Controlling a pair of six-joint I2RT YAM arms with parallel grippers.
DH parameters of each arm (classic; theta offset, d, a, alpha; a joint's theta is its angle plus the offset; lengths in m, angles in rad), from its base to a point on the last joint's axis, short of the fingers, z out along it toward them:
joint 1: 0 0.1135 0.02 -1.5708
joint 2: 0 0 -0.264 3.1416
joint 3: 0.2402 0 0.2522 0
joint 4: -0.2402 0 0.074 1.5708
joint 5: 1.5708 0 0 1.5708
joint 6: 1.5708 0.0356 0 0
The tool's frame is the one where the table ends.
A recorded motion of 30 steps. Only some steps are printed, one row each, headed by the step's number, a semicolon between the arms.
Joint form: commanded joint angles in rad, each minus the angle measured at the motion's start. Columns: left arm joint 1, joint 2, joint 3, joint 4, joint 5, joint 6; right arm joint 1, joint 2, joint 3, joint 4, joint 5, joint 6.
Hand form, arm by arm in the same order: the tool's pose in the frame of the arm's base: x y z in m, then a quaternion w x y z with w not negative. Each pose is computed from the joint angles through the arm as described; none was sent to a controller.
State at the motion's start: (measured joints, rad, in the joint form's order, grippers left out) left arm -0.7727 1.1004 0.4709 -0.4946 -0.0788 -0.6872; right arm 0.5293 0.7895 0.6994 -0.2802 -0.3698 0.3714
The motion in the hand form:
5: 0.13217 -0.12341 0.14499 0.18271 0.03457 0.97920 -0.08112; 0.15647 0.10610 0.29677 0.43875 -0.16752 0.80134 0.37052
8: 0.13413 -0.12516 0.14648 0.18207 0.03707 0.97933 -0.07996; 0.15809 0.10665 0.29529 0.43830 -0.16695 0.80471 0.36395
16: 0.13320 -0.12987 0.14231 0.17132 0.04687 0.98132 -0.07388; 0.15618 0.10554 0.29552 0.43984 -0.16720 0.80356 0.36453
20: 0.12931 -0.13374 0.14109 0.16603 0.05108 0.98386 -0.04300; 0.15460 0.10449 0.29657 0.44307 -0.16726 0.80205 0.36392
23: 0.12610 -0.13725 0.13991 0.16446 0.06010 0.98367 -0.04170; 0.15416 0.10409 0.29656 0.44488 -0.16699 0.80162 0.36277
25: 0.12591 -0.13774 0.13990 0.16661 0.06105 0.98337 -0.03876; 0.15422 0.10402 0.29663 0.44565 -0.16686 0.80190 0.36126
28: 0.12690 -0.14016 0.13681 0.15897 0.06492 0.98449 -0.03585; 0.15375 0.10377 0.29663 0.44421 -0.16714 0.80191 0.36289
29: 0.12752 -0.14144 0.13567 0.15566 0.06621 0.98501 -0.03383; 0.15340 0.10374 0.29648 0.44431 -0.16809 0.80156 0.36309
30: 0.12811 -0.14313 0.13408 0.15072 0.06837 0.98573 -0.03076; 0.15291 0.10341 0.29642 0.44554 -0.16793 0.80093 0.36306
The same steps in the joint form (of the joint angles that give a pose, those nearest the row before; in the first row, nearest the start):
5: -0.0029 0.0487 -0.0046 -0.0096 -0.0457 0.0064; 0.0014 0.0219 -0.0059 0.0268 0.0166 -0.0101
8: -0.0021 0.0597 0.0082 -0.0136 -0.0453 0.0120; 0.0015 0.0309 -0.0049 0.0245 0.0273 -0.0170
16: -0.0235 0.0946 0.0136 -0.0103 -0.0442 0.0085; 0.0015 0.0197 -0.0087 0.0211 0.0272 -0.0170
20: -0.0622 0.1221 0.0318 -0.0559 -0.0928 -0.0179; 0.0015 0.0099 -0.0095 0.0179 0.0302 -0.0185
23: -0.0885 0.1301 0.0322 -0.0554 -0.0974 -0.0259; 0.0014 0.0065 -0.0113 0.0184 0.0334 -0.0199
25: -0.0925 0.1320 0.0333 -0.0561 -0.1055 -0.0268; 0.0014 0.0066 -0.0107 0.0175 0.0365 -0.0216
28: -0.0955 0.1588 0.0382 -0.0495 -0.0985 -0.0246; 0.0008 0.0045 -0.0110 0.0148 0.0320 -0.0201
29: -0.0971 0.1718 0.0424 -0.0485 -0.0967 -0.0245; 0.0014 0.0028 -0.0122 0.0148 0.0313 -0.0212
30: -0.0999 0.1890 0.0480 -0.0486 -0.0942 -0.0245; 0.0014 -0.0007 -0.0143 0.0161 0.0323 -0.0213

